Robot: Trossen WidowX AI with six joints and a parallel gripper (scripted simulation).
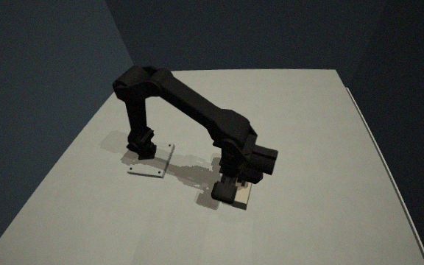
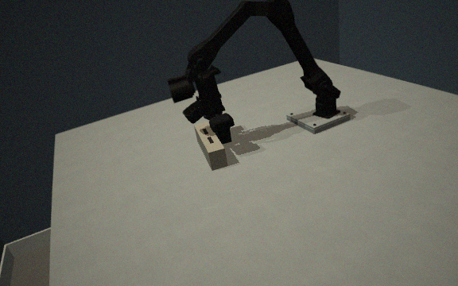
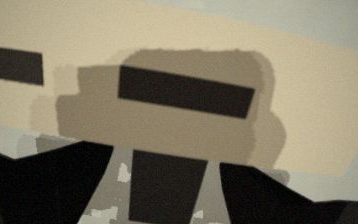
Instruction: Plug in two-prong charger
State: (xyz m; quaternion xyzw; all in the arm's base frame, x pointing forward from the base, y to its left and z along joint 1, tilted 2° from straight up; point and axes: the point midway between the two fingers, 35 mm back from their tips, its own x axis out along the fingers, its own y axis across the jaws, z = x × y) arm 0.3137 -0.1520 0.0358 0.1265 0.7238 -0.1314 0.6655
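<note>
My gripper tip is now 1 cm short of the dark two-prong charger, 1 cm to the left of it and 1 cm below it.
</note>
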